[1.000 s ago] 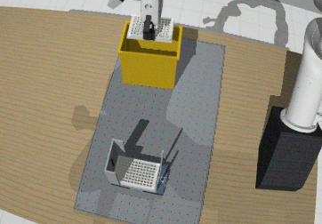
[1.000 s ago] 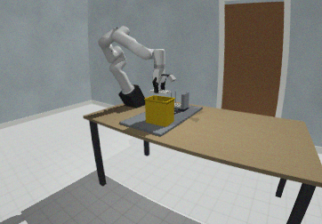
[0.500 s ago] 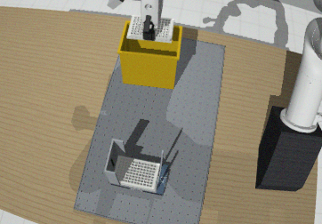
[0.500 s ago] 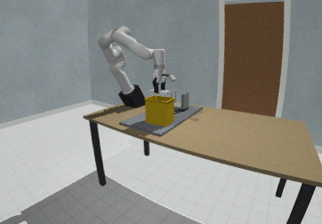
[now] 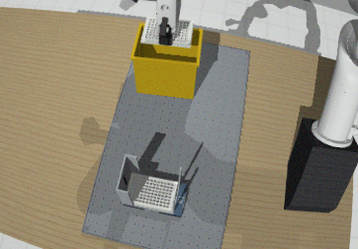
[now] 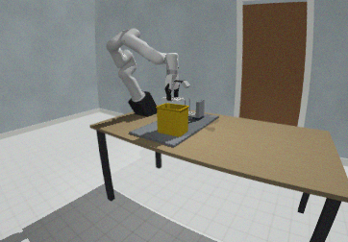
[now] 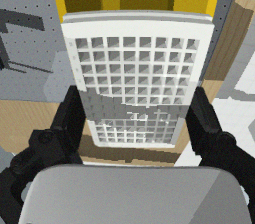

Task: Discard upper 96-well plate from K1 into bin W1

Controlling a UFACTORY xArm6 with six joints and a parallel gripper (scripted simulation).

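Now: hand 15 cm above the yellow plastics bin W1.
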